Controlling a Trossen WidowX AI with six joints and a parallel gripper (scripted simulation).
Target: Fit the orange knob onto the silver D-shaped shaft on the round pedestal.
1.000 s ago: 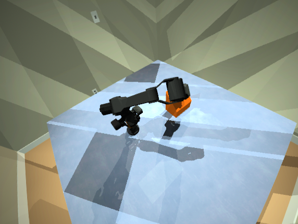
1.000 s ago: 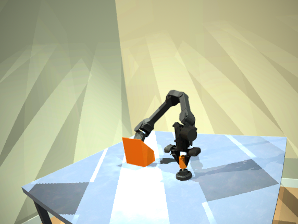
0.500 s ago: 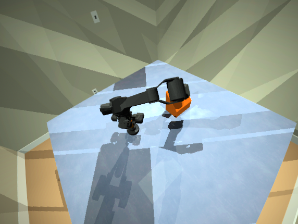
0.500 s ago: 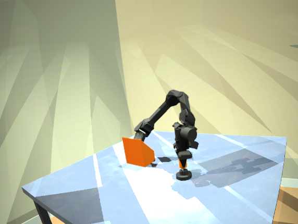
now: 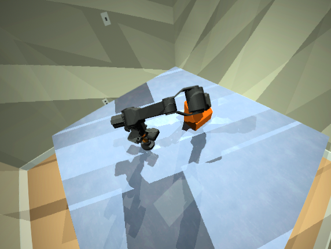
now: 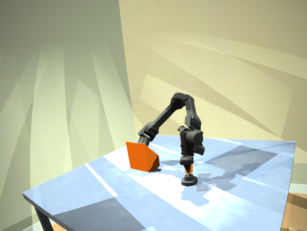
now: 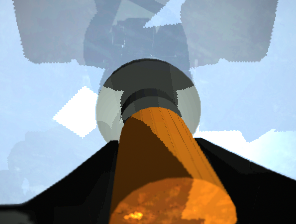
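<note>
Right now my gripper tip is 40 mm above the round pedestal. From my gripper tip the other things lie so: orange knob 30 mm above.
</note>
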